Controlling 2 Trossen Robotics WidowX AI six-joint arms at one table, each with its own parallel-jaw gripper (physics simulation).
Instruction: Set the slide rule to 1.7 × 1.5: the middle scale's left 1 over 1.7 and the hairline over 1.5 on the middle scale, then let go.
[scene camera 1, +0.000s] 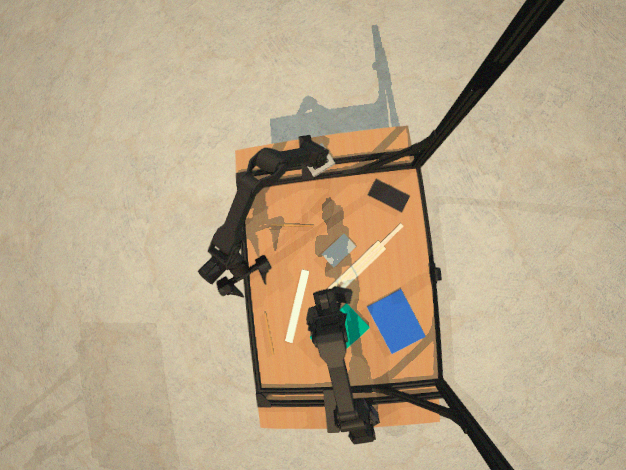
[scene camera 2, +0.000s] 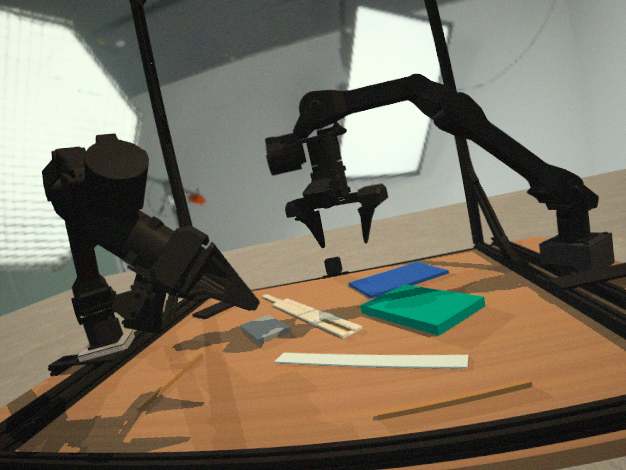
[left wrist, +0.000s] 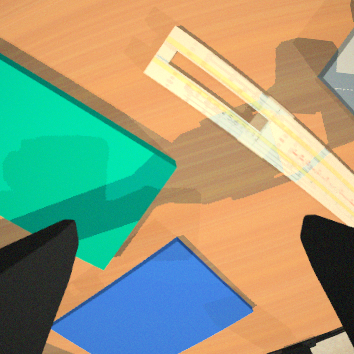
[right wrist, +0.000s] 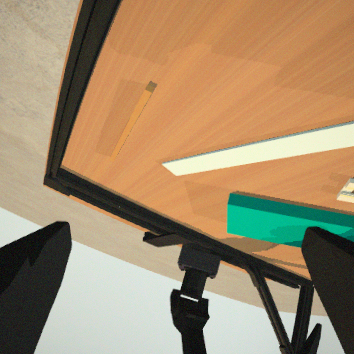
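There's a blue block (scene camera 1: 393, 315) resting on the table, and a green block (scene camera 2: 434, 311) rests on the table as well. A black block (scene camera 1: 380, 191) sits on the table, and a grey block (scene camera 2: 263, 329) rests on the table too. My right gripper (scene camera 2: 255, 307) is open and holds nothing.
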